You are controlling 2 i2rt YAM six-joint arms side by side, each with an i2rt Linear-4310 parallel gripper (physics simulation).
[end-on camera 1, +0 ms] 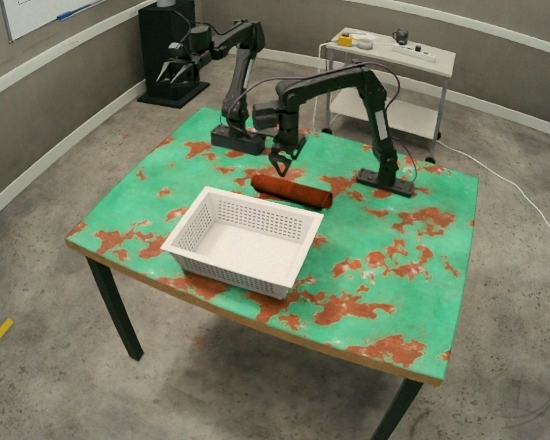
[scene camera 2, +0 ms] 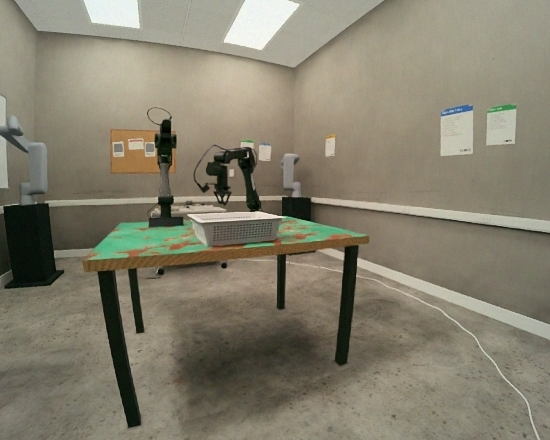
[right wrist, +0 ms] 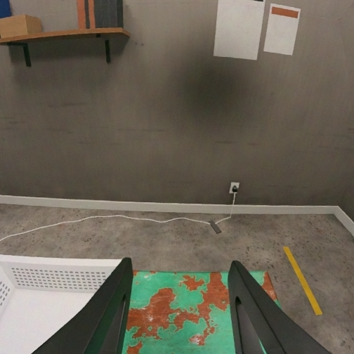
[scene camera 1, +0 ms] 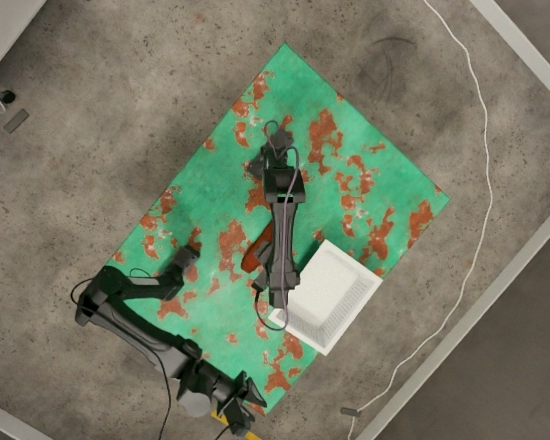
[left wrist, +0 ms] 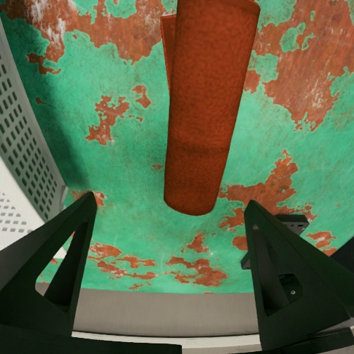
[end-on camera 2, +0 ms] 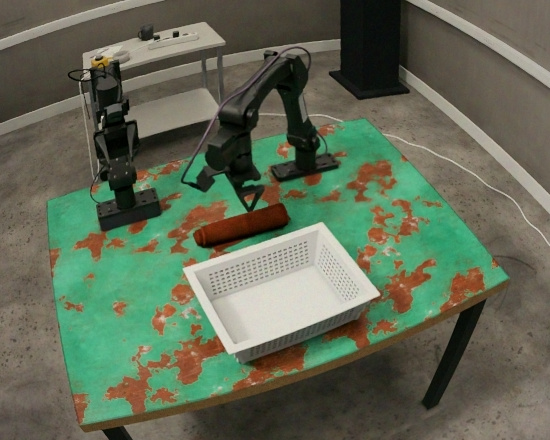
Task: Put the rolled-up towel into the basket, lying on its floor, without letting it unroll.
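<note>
The rolled-up rust-red towel lies on the table beside the basket, still rolled; a short flap shows along one side in the left wrist view. The white perforated basket stands upright, its floor bare. My left gripper is wide open, pointing down above the towel, with nothing held. My right gripper is partly open and empty, raised away from the towel. The left arm hides part of the towel in scene camera 1.
The green and rust-patched table carries both arm bases. The left arm base stands behind the towel; the right arm base is at the back left. A white trolley stands behind the table.
</note>
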